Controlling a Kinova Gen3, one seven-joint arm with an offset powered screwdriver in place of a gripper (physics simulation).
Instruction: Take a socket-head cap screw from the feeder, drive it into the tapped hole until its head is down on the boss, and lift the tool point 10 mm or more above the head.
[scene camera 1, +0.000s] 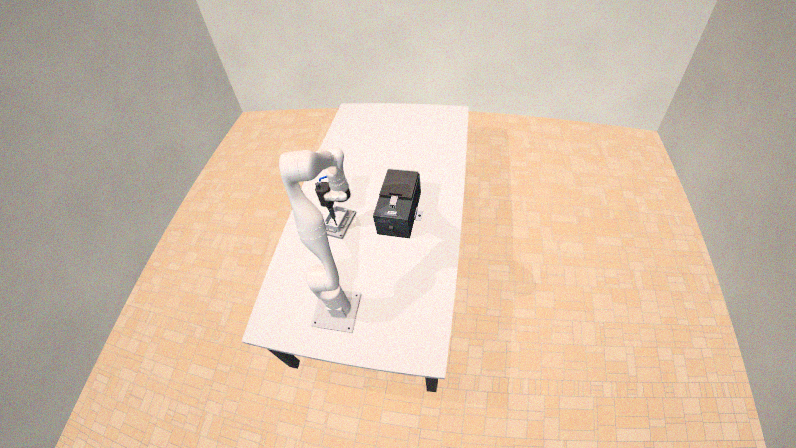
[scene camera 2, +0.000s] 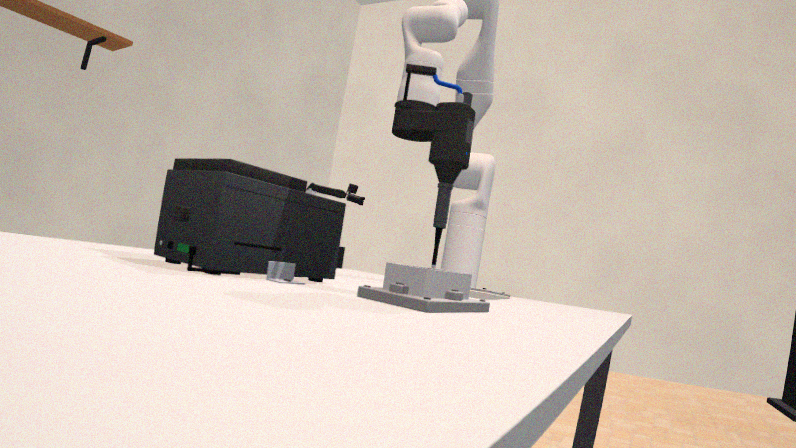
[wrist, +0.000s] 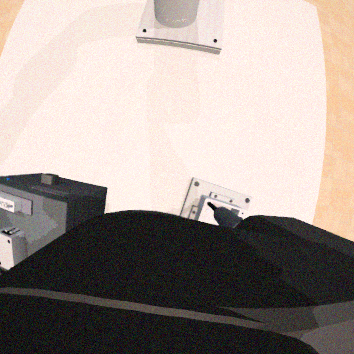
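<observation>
My screwdriver (scene camera 1: 335, 224) (scene camera 2: 433, 263) points down with its thin black bit at the top of the light grey block (scene camera 2: 409, 279) (wrist: 206, 216). In the scene camera 2 view the bit's end meets the line of the block's upper edge; any gap there is too small to judge. The block sits on a grey baseplate (scene camera 1: 350, 214) (scene camera 2: 456, 306) (wrist: 205, 185). No screw can be made out at the bit's end, and the tapped hole and boss cannot be made out. The black screw feeder (scene camera 1: 396, 203) (scene camera 2: 250, 222) (wrist: 85, 205) stands beside the fixture, apart from the screwdriver.
A small clear bracket (scene camera 2: 280, 271) stands at the feeder's side. The arm's mounting plate (scene camera 1: 320, 321) (wrist: 175, 44) is bolted near one end of the white table (scene camera 1: 412, 333). A wooden shelf (scene camera 2: 66, 23) is on the wall.
</observation>
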